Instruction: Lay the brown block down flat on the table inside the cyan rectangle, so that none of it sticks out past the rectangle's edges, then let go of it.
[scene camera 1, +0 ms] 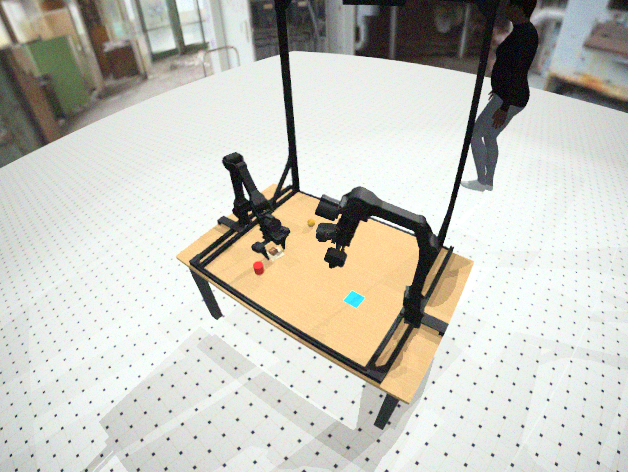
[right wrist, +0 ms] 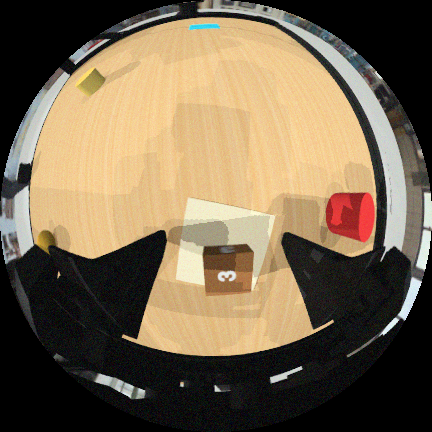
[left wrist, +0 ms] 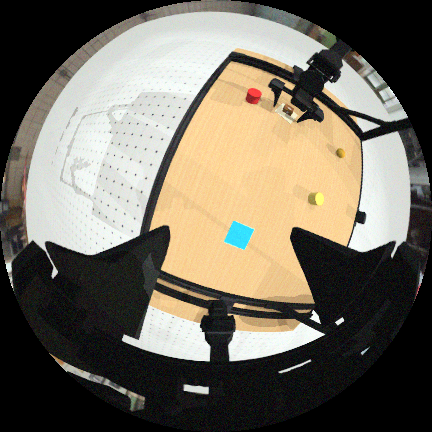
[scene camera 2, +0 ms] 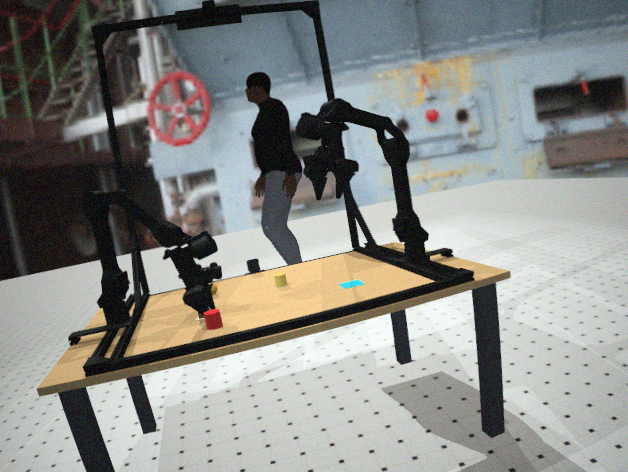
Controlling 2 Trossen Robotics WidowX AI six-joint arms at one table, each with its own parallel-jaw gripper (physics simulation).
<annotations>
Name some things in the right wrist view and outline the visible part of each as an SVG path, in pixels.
My right gripper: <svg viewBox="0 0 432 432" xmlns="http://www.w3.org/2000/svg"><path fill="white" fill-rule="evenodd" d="M14 263L16 295L39 341L77 365L145 390L144 398L130 399L108 385L66 371L107 403L147 421L215 432L284 421L324 403L349 386L382 354L403 319L362 349L346 355L374 337L400 312L411 276L411 261L394 245L380 261L385 246L347 256L284 232L281 245L312 329L332 319L334 322L270 349L234 355L191 355L148 347L122 337L124 334L137 339L166 246L165 230L95 258L48 245L48 254L35 243ZM180 379L229 384L229 391L194 391L180 386ZM301 366L302 369L286 375L287 378L270 383L271 376Z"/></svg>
A red cylinder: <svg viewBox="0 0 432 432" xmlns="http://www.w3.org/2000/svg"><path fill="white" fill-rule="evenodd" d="M333 193L327 201L325 220L329 231L365 242L370 236L374 222L374 203L370 193Z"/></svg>
</annotations>
